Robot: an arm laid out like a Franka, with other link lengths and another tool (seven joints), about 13 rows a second.
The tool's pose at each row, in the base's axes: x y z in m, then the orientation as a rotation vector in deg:
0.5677, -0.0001, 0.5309, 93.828, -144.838, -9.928
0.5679, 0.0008, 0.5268, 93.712, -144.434, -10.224
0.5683, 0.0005, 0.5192, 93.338, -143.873, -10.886
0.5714, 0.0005, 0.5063, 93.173, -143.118, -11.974
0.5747, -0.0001, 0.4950, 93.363, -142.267, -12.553
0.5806, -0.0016, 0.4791, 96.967, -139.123, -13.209
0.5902, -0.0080, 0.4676, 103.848, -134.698, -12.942
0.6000, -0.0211, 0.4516, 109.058, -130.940, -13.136
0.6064, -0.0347, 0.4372, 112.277, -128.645, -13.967
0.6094, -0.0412, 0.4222, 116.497, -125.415, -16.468
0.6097, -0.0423, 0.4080, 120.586, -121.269, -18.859
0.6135, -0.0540, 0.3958, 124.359, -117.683, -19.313
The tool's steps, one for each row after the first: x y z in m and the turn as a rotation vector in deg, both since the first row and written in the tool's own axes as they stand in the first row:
-0.0011, -0.0005, 0.0040, -0.384, 0.215, -0.072
-0.0013, -0.0022, 0.0114, -1.119, 0.492, -0.059
-0.0031, -0.0071, 0.0236, -2.101, 0.644, -0.250
-0.0043, -0.0122, 0.0342, -2.748, 0.929, -0.659
-0.0060, -0.0207, 0.0489, -3.369, 1.386, -3.826
-0.0046, -0.0338, 0.0584, -2.851, 1.551, -9.300
0.0028, -0.0505, 0.0722, -2.710, 1.566, -13.605
0.0120, -0.0642, 0.0849, -2.916, 1.158, -16.281
0.0161, -0.0719, 0.0990, -3.923, 0.032, -19.922
0.0163, -0.0750, 0.1130, -5.211, -0.579, -23.857
0.0250, -0.0851, 0.1240, -5.322, -0.648, -27.329

